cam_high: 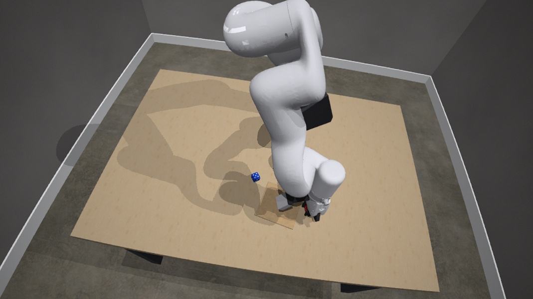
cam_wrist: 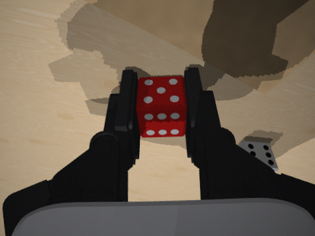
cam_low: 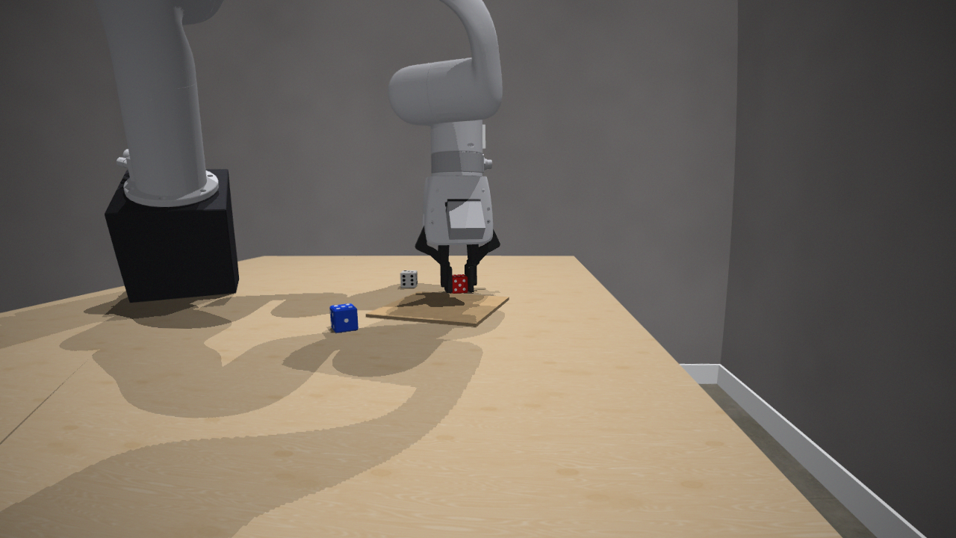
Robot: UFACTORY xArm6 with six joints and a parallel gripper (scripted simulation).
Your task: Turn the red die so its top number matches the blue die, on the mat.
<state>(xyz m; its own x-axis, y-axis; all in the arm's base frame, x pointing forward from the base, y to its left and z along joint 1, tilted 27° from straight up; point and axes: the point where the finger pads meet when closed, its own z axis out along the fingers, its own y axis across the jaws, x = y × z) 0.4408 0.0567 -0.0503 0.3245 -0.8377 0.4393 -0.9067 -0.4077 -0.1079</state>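
Now: the red die 1 cm below my hand. Round my hand: mat: 1 cm behind, 10 cm to the right, 2 cm below; blue die: 10 cm behind, 20 cm to the right, 1 cm below; white die: 9 cm behind, 4 cm to the left, 1 cm below.
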